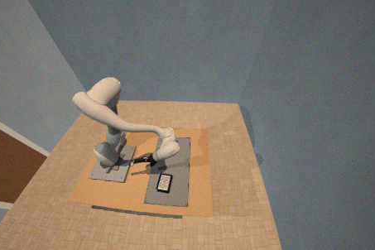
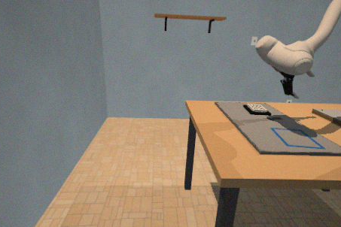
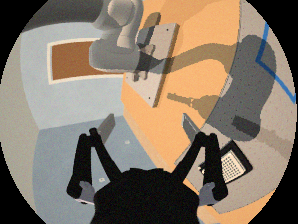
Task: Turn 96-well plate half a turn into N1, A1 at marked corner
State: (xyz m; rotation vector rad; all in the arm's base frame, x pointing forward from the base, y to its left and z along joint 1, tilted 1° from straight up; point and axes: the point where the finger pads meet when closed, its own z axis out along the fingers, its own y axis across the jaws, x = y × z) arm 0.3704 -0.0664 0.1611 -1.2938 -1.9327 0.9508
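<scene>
Right now my hand is 21 cm short of the white 96-well plate, 16 cm above it and 7 cm to the left of it. The rest, counted from my hand: black plate nest N1: 21 cm ahead, 18 cm below, 7 cm to the right.
</scene>
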